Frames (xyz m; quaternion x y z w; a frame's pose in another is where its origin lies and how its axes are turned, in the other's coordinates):
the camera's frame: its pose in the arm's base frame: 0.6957 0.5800 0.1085 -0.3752 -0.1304 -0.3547 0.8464
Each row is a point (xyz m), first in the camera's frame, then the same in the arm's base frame.
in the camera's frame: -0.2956 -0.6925 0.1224
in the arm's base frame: 0.0065 0.4944 0.4241
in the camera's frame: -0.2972 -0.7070 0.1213
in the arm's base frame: -0.0048 0.4876 0.4305
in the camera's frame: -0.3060 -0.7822 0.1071
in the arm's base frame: -0.0642 0.4466 0.4573
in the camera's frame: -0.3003 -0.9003 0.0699
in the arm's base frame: -0.1443 0.3615 0.4987
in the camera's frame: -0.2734 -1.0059 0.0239
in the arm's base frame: -0.2009 0.2652 0.5376
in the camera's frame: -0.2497 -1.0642 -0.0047
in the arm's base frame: -0.2260 0.2053 0.5612
